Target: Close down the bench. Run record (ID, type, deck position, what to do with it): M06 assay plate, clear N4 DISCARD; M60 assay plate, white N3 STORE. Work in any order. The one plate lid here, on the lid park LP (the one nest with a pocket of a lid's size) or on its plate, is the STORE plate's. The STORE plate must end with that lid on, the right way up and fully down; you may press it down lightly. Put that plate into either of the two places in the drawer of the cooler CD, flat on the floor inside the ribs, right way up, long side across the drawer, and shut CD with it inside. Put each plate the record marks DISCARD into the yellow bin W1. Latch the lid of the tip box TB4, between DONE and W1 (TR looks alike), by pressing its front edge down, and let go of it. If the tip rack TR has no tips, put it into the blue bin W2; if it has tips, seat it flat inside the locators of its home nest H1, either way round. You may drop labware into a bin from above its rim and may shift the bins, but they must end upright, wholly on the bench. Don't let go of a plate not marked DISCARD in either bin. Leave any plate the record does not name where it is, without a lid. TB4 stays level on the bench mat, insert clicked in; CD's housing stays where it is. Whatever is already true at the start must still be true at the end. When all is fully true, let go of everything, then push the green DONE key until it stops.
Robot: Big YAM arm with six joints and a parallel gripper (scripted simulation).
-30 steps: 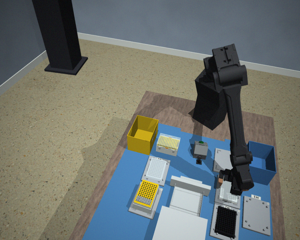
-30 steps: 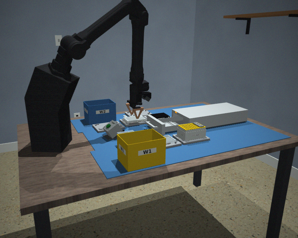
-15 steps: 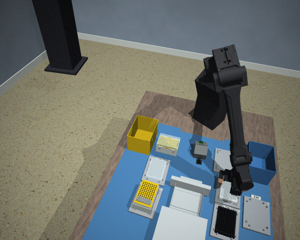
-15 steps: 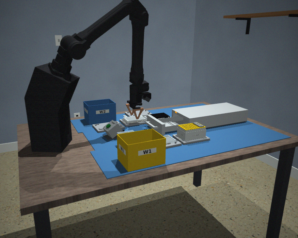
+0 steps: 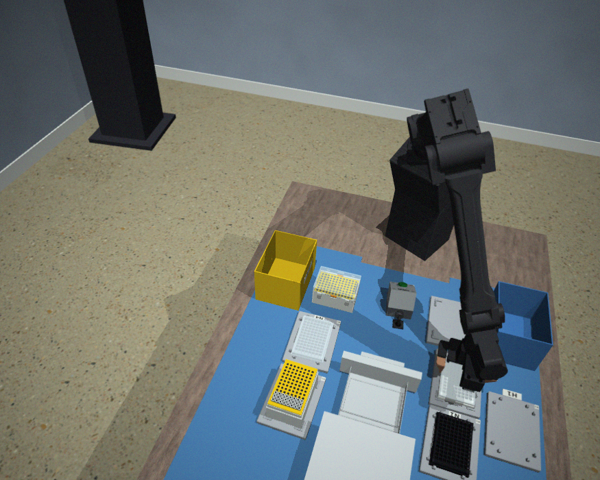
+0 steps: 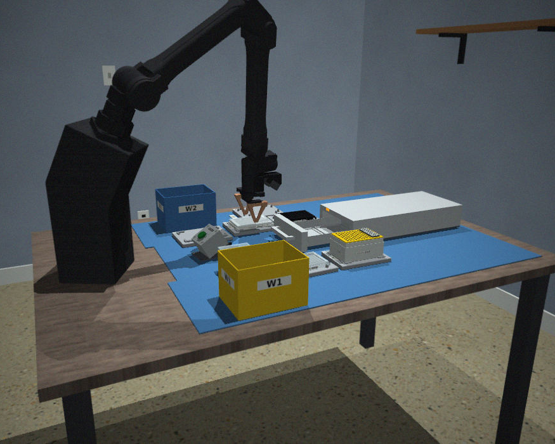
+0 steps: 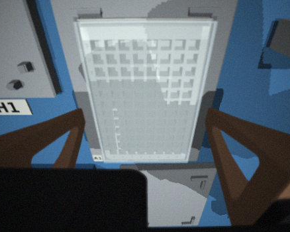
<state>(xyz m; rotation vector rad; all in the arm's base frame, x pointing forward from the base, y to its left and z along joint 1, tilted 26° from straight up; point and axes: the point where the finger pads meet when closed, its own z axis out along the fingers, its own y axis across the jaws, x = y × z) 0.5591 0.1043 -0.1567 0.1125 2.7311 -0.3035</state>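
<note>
Now: hand 2 cm above the clear plate lid. Also, from my hand: white assay plate: 2 cm below; then nest N3: 4 cm below; then home nest H1: 13 cm to the left, 10 cm ahead, 4 cm below.
</note>
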